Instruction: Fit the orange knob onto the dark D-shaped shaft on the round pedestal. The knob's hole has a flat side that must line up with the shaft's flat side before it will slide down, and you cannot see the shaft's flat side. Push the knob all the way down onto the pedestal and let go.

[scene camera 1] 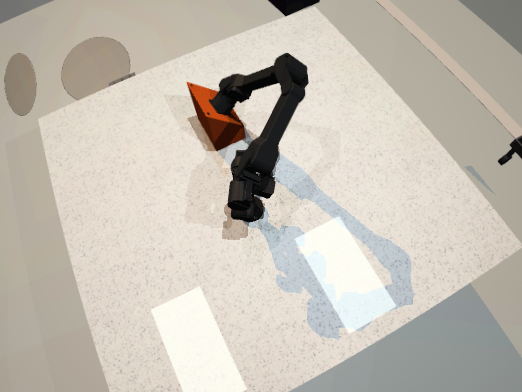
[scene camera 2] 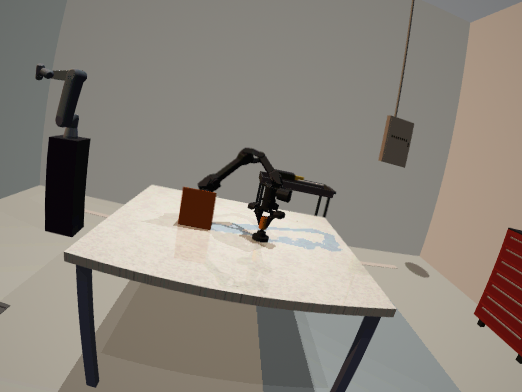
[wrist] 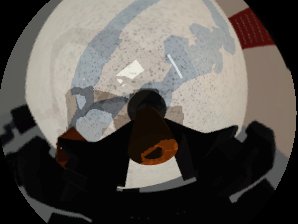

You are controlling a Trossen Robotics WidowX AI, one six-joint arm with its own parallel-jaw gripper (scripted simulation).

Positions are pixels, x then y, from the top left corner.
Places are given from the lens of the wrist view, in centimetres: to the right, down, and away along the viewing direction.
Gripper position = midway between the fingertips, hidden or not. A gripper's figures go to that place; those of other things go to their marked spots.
my gripper (wrist: 148, 122): 0, 1, 10
round pedestal (wrist: 142, 99): -1, -3, 13
